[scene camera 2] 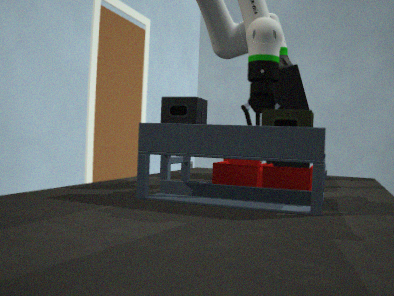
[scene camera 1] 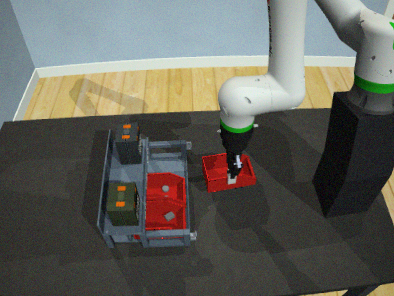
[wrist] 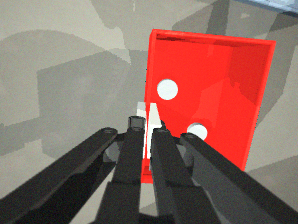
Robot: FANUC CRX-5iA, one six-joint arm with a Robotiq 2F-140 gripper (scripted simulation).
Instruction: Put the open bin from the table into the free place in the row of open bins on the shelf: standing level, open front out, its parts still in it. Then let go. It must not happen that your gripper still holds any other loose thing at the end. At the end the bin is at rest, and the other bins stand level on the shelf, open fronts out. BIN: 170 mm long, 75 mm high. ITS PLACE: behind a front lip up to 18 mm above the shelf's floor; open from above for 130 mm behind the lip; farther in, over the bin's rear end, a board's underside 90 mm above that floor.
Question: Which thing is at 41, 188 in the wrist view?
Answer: The gripper.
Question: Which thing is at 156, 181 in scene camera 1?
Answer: A red bin.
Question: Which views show the olive box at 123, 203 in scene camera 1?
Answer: Scene camera 2 and scene camera 1 only.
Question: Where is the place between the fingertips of the gripper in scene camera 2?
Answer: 259, 161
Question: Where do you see a dark box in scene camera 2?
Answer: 182, 110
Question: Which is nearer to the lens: the red bin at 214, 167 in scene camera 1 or the olive box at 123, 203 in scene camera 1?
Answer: The olive box.
